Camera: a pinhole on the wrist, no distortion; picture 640 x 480 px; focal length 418.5 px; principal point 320.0 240.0 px. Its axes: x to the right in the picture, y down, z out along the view. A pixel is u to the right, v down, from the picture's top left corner.
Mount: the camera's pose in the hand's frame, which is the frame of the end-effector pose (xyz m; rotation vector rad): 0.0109 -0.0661 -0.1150 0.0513 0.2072 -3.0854
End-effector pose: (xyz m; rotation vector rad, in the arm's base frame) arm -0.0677 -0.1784 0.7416 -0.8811 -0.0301 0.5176
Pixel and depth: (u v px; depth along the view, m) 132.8 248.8 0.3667
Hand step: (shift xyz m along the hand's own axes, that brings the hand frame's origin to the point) 0.1641 -0.1154 0.2531
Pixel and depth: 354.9 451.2 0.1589
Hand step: -0.0030 -0.1674 0.0313
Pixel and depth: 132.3 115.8 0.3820
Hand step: 0.1648 0.0027 0.2846
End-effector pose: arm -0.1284 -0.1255 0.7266 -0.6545 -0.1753 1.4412
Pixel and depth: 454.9 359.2 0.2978
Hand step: -0.0895 -0.1945 0.1652
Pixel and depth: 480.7 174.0 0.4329
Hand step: -0.1714 -0.0644 0.3168
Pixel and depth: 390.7 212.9 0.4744
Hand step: -0.0848 -0.1032 0.3560
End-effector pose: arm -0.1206 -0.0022 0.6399 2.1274 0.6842 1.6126
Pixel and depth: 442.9 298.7 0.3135
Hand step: -0.0881 -0.1560 0.1863
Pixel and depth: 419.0 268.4 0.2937
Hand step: -0.0662 -0.1285 0.1707
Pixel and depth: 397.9 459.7 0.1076
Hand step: -0.0094 -0.1374 -0.0167
